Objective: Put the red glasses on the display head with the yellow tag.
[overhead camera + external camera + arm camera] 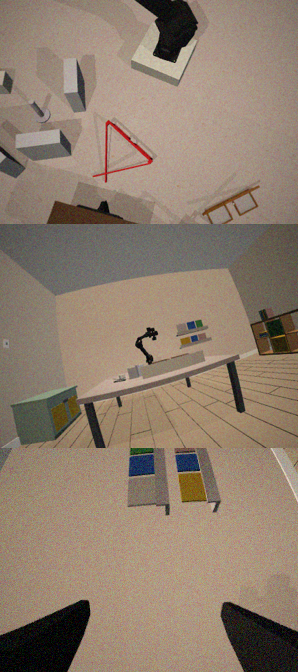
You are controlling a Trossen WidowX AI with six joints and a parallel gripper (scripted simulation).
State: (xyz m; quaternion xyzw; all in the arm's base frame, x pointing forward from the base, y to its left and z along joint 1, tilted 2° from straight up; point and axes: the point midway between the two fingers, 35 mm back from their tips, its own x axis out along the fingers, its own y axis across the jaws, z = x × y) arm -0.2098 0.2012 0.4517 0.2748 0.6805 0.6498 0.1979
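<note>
The small peg lies 520 mm ahead of my gripper tip, 470 mm to the right of it and 460 mm below it.
</note>
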